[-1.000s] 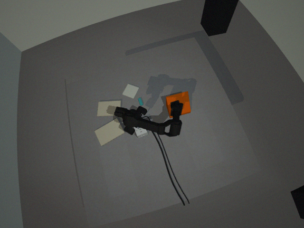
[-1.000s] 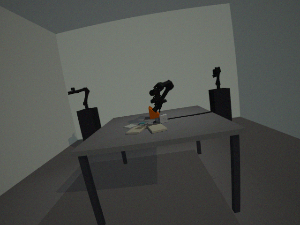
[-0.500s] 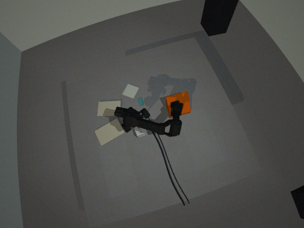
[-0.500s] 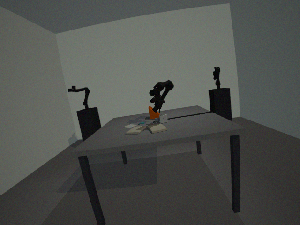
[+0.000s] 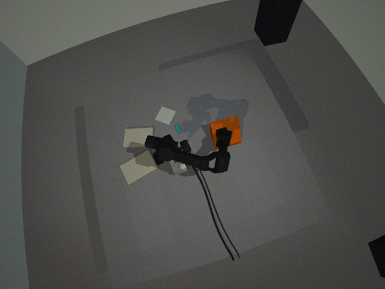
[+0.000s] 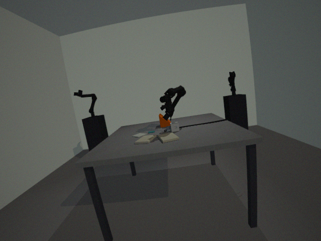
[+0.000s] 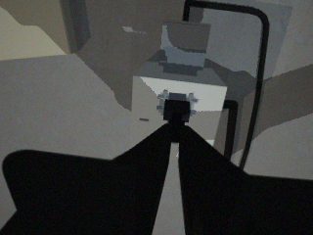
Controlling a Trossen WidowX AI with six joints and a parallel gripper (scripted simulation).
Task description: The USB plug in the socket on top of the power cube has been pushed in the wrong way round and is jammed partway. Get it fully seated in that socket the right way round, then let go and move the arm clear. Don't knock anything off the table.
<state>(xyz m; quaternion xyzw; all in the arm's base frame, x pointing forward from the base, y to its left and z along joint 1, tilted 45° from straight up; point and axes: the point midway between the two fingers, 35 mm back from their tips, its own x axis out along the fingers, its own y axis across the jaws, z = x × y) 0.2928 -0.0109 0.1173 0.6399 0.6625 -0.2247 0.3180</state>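
Right now the dark USB plug is 20 mm below my gripper tip. Also, from my gripper tip: white card 340 mm to the right, 130 mm below; small teal piece 60 mm behind, 220 mm to the right, 130 mm below.
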